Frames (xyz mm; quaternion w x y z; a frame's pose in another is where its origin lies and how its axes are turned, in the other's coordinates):
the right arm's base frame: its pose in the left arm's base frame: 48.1 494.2 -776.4 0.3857 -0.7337 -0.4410 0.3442
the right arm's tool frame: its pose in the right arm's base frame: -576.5 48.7 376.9 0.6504 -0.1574 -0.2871 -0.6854
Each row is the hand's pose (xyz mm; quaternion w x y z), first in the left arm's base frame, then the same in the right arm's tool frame.
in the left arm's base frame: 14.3 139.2 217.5 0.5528 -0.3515 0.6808 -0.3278
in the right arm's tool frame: 111.9 -105.0 -1209.6 0.4995 0.2547 -0.7745 -0.2928
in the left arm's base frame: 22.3 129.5 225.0 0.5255 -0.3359 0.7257 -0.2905
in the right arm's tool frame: 105.4 -114.4 -1218.8 0.5475 0.2145 -0.7528 -0.2959
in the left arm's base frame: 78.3 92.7 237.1 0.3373 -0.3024 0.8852 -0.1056
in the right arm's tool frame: 52.1 -140.3 -1252.3 0.7318 0.0395 -0.5835 -0.3500
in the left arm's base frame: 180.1 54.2 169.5 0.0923 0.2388 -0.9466 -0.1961
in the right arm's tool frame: -75.3 -137.5 -1239.7 0.8738 -0.2115 -0.1407 -0.4147
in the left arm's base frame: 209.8 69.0 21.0 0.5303 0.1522 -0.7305 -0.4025
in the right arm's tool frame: -161.1 -78.7 -1128.6 0.7657 -0.3480 0.3672 -0.3971
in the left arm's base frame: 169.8 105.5 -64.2 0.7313 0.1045 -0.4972 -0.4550
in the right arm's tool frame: -153.5 -30.7 -1040.1 0.5934 -0.3588 0.6282 -0.3528
